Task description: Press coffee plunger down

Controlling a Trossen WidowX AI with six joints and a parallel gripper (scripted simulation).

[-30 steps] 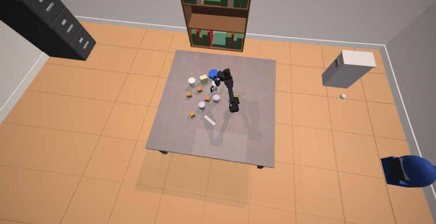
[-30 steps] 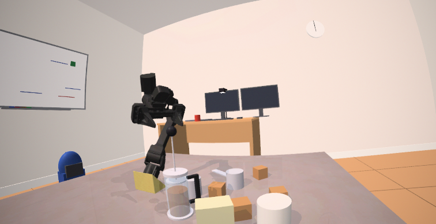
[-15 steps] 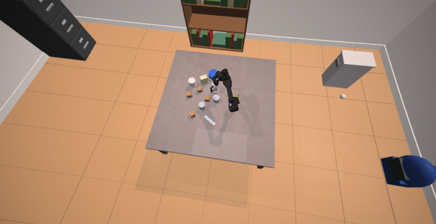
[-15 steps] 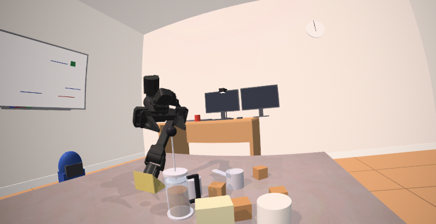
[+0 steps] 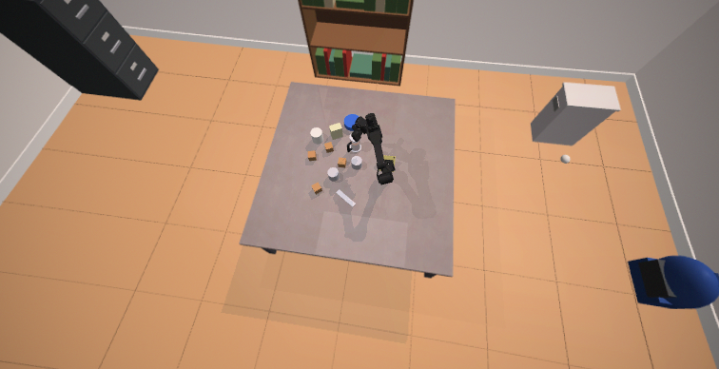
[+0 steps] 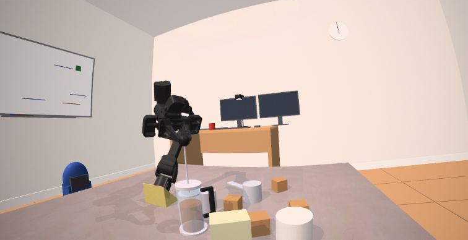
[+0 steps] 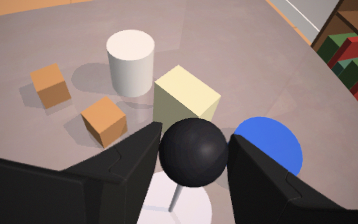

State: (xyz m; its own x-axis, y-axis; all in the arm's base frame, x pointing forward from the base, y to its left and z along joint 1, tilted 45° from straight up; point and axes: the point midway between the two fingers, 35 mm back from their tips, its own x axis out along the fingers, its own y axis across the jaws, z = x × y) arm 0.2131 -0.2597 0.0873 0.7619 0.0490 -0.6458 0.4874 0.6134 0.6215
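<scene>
Now: the coffee press 140 mm below my gripper tip and 20 mm to the left of it. Round my gripper tip: blue cylinder 240 mm below, 190 mm to the right, 40 mm ahead; then pale yellow block 210 mm below, 140 mm ahead, 80 mm to the right; then white flat strip 390 mm to the left, 260 mm below, 20 mm ahead.
</scene>
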